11 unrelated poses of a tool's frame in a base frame.
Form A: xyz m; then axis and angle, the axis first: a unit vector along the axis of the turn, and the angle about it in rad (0 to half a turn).
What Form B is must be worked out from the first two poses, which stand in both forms.
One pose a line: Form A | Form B
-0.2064 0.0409 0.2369 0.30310 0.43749 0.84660 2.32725 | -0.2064 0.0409 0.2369 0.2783 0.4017 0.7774 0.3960
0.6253 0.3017 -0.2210 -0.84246 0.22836 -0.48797 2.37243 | 0.6253 0.3017 -0.2210 -0.7809 0.2117 -0.4523 0.3752
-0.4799 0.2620 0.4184 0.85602 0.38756 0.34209 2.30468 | -0.4799 0.2620 0.4184 0.7822 0.3541 0.3126 0.4064
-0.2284 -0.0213 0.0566 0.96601 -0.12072 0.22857 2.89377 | -0.2284 -0.0213 0.0566 0.9586 -0.1198 0.2268 0.1236
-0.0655 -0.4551 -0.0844 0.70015 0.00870 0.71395 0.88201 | -0.0655 -0.4551 -0.0844 0.2989 0.0037 0.3047 0.9043
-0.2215 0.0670 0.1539 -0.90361 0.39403 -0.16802 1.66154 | -0.2215 0.0670 0.1539 -0.6673 0.2910 -0.1241 0.6743
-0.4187 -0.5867 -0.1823 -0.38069 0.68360 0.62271 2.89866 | -0.4187 -0.5867 -0.1823 -0.3779 0.6786 0.6181 0.1212
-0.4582 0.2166 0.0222 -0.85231 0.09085 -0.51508 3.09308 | -0.4582 0.2166 0.0222 -0.8521 0.0908 -0.5149 0.0243
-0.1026 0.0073 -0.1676 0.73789 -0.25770 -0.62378 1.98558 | -0.1026 0.0073 -0.1676 0.6180 -0.2158 -0.5225 0.5464
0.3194 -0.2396 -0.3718 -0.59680 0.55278 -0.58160 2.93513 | 0.3194 -0.2396 -0.3718 -0.5936 0.5498 -0.5785 0.1030
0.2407 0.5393 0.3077 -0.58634 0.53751 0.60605 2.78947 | 0.2407 0.5393 0.3077 -0.5773 0.5292 0.5967 0.1752
